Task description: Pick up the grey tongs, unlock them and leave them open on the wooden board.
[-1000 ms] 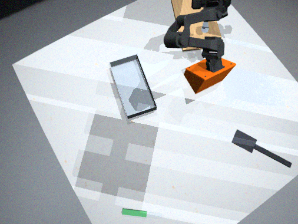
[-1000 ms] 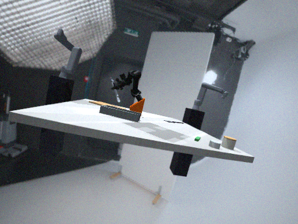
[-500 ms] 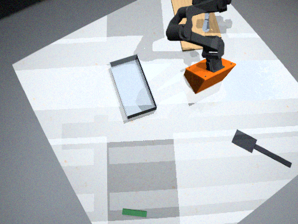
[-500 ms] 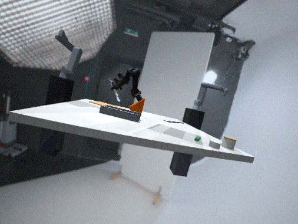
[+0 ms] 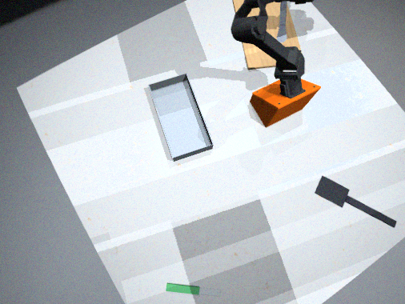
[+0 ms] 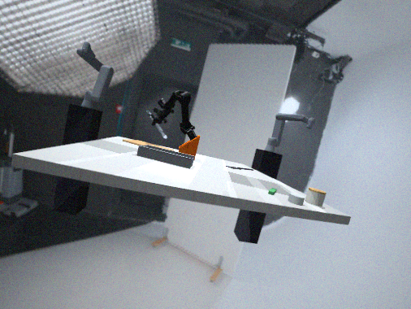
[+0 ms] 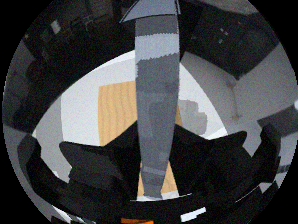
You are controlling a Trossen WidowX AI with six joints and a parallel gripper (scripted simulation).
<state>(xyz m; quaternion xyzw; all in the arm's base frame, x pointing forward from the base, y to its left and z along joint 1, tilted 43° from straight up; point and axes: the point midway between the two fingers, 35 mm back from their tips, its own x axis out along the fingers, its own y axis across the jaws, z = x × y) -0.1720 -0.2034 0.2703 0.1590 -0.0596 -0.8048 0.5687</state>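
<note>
Right now my gripper tip is 17 cm above the wooden board, 3 cm short of it and 1 cm to the right of it. From my gripper tip the other things lie so: dark spatula: 78 cm to the left, 18 cm below, 14 cm ahead; then roasting tin: 54 cm ahead, 20 cm to the left, 15 cm below; then green-handled tool: 79 cm ahead, 76 cm to the left, 17 cm below.
</note>
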